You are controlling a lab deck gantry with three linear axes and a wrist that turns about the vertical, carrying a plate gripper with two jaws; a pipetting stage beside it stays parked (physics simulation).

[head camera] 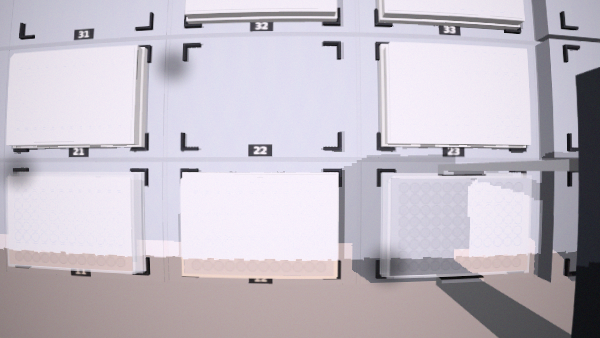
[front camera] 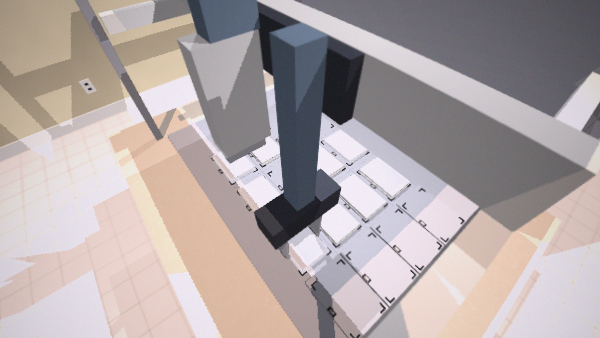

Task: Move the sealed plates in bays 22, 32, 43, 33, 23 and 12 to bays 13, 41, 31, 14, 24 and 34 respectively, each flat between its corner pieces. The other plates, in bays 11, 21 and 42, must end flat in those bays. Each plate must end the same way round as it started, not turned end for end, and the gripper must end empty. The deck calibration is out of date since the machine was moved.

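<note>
My gripper is low at bay 13, its jaws against the long sides of a clear plate with round wells. It looks shut on this plate, which lies level between the corner pieces; any small height under it cannot be told. Bay 22 is bare. Plates 12, 11, 21 and 23 lie flat. Plates 32 and 33 show partly in the head view. Plates 42 and 43 show in the front view.
The parked pipetting stage hangs over the far left part of the deck. A large grey beam crosses above the deck's back. Bay 31 shows no plate. The column of bays right of the gripper holds no plates in the front view.
</note>
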